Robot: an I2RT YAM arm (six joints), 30 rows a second.
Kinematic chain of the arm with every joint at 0, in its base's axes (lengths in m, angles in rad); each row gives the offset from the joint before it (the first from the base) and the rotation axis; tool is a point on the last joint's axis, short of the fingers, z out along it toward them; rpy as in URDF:
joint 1: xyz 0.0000 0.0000 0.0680 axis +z
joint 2: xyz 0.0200 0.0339 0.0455 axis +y
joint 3: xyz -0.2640 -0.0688 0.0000 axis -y
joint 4: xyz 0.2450 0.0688 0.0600 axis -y
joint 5: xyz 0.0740 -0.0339 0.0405 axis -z
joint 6: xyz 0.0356 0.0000 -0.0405 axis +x
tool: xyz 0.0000 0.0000 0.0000 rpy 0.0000 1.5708 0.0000
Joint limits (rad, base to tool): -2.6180..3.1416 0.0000..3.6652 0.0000..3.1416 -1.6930..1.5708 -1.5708..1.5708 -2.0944..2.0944
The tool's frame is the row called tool.
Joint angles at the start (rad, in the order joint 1, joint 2, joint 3, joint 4, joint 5, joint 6):
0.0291, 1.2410, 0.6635, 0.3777, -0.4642, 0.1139
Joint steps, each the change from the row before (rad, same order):
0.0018, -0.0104, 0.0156, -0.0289, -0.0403, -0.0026
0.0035, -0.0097, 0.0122, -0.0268, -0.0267, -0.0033
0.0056, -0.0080, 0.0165, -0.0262, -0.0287, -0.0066
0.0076, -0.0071, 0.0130, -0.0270, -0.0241, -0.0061
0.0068, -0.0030, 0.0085, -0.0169, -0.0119, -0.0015
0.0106, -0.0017, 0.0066, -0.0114, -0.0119, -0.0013
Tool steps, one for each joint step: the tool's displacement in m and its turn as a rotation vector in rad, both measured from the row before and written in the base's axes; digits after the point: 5 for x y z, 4 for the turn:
-0.00130, 0.00173, 0.00515, 0.0057, 0.0019, 0.0417
-0.00146, 0.00174, 0.00400, 0.0025, 0.0034, 0.0302
-0.00104, 0.00237, 0.00515, 0.0005, -0.0017, 0.0348
-0.00135, 0.00273, 0.00364, -0.0001, 0.0036, 0.0322
-0.00065, 0.00217, 0.00204, 0.0011, 0.0046, 0.0187
-0.00065, 0.00319, 0.00162, 0.0014, 0.0025, 0.0224

